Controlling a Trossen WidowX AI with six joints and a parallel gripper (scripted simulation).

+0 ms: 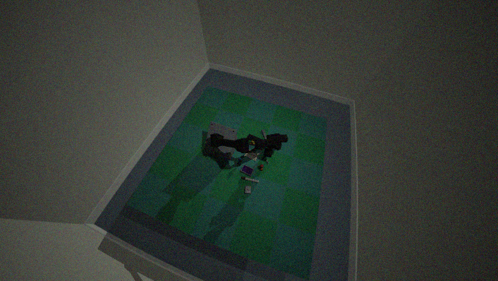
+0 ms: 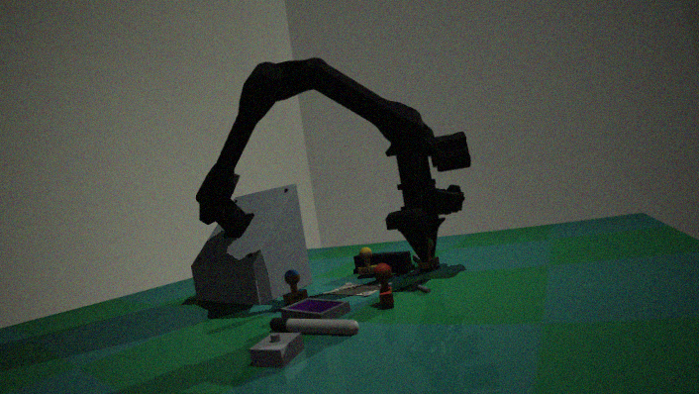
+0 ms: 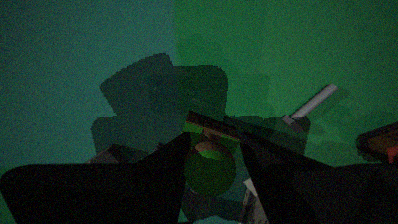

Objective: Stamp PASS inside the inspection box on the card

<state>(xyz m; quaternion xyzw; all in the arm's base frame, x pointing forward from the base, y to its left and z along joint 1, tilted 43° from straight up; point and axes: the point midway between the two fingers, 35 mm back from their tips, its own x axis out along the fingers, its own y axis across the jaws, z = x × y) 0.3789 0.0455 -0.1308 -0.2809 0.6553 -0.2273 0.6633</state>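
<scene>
Right now the purple ink pad is 220 mm to the right of my gripper tip, 100 mm behind it and 30 mm below it. Round my gripper tip: pale card 120 mm behind, 80 mm to the right, 40 mm below; then yellow-knobbed stamp 150 mm behind, 20 mm to the left, 10 mm below; then green-knobbed stamp right at my gripper tip.
</scene>
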